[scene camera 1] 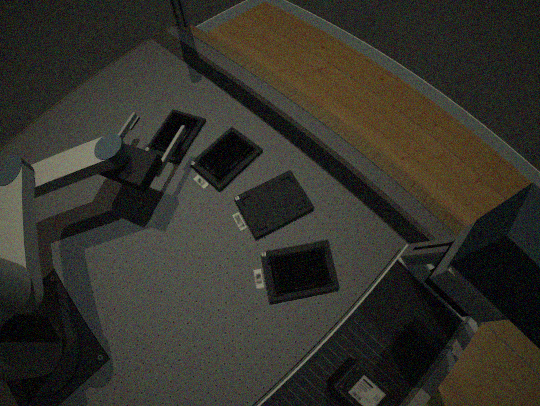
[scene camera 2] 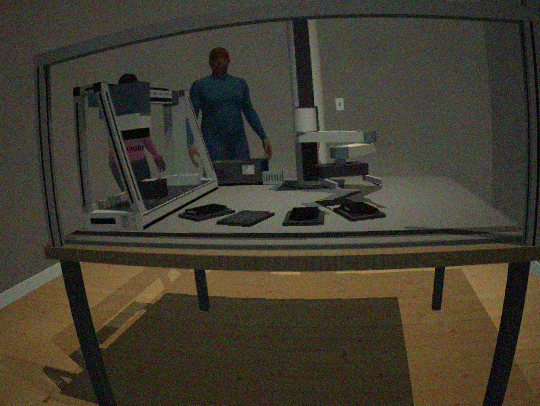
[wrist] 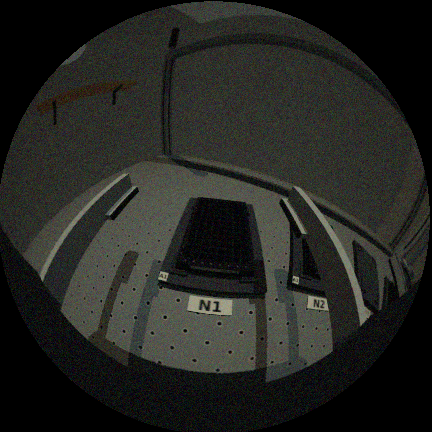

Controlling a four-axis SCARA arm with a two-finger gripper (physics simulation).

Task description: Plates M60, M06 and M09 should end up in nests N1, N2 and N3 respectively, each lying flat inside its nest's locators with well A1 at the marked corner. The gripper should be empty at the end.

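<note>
My gripper (scene camera 1: pixel 151 134) (scene camera 2: pixel 352 182) (wrist: pixel 206 183) is open and empty above nest N1 (wrist: pixel 215 287), its fingers spread toward either side. A black plate (scene camera 1: pixel 167 131) (scene camera 2: pixel 356 207) (wrist: pixel 217 235) lies in N1 and looks flat. Another black plate (scene camera 1: pixel 227 154) (scene camera 2: pixel 304 213) lies in nest N2 (scene camera 1: pixel 252 151), partly behind a finger in the wrist view. A third black plate (scene camera 1: pixel 302 270) (scene camera 2: pixel 206 208) lies in nest N3 (scene camera 1: pixel 331 265). The plates' names and A1 wells are not readable; A1 tags show on the nests N1 and N2.
The flat OUT nest (scene camera 1: pixel 274 205) (scene camera 2: pixel 246 218) lies between N2 and N3, with no plate on it. A framed machine (scene camera 2: pixel 107 150) stands beside N3. A dark case (scene camera 2: pixel 240 171) stands at the back. A person (scene camera 2: pixel 220 110) stands behind the table.
</note>
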